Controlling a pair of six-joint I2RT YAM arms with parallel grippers.
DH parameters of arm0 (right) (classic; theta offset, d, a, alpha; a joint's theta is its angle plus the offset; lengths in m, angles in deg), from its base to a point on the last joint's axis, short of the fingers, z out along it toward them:
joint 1: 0 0.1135 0.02 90
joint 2: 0 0 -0.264 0
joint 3: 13.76 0 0.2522 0
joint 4: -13.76 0 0.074 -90
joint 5: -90 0 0 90
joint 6: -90 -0.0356 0 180
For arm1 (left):
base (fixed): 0 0 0 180
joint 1: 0 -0.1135 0.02 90
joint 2: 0 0 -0.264 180
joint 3: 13.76 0 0.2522 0
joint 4: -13.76 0 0.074 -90
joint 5: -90 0 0 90
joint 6: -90 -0.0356 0 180
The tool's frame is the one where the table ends.
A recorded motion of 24 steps. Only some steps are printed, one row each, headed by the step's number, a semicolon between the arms.
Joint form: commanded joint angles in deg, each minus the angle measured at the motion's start. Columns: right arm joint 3, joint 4, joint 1, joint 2, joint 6, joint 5; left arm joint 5, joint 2, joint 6, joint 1, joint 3, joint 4.
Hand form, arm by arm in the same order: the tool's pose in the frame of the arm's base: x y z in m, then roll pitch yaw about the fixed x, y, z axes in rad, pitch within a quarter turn. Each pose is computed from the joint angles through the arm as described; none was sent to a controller.
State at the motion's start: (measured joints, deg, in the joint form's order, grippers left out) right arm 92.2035 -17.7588 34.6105 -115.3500 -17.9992 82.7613; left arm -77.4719 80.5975 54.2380 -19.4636 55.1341 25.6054
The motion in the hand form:
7: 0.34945 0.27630 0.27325 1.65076 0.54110 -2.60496; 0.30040 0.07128 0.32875 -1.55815 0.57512 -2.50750
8: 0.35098 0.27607 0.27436 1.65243 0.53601 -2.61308; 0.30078 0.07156 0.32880 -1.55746 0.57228 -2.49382
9: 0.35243 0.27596 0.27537 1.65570 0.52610 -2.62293; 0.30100 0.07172 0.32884 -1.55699 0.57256 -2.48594
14: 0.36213 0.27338 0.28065 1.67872 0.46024 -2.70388; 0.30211 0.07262 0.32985 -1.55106 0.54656 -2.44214
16: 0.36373 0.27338 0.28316 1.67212 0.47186 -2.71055; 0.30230 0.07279 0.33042 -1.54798 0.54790 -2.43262
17: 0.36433 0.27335 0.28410 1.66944 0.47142 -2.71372; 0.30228 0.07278 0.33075 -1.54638 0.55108 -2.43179
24: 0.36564 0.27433 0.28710 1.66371 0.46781 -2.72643; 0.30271 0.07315 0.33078 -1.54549 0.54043 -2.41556
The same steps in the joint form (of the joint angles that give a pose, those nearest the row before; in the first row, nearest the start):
7: 1.22 3.08 -0.83 0.48 -4.98 0.57; 3.72 -0.33 4.90 -0.24 0.37 1.33
8: 1.22 4.20 -0.96 0.48 -6.41 0.22; 4.48 -0.33 5.07 -0.24 0.37 1.35
9: 1.23 5.25 -1.07 0.48 -8.04 -0.31; 4.92 -0.33 5.07 -0.24 0.37 1.38
14: 1.23 10.78 -1.97 0.48 -17.57 -4.46; 7.28 -0.33 7.13 -0.24 0.37 2.01
16: 1.23 12.76 -2.08 0.48 -18.88 -4.44; 7.74 -0.33 7.39 -0.24 0.37 2.38
17: 1.22 13.51 -2.12 0.48 -19.65 -4.44; 7.74 -0.33 7.41 -0.24 0.37 2.60
24: 1.22 15.91 -2.10 0.48 -22.27 -4.85; 8.66 -0.33 8.00 -0.24 0.37 2.60

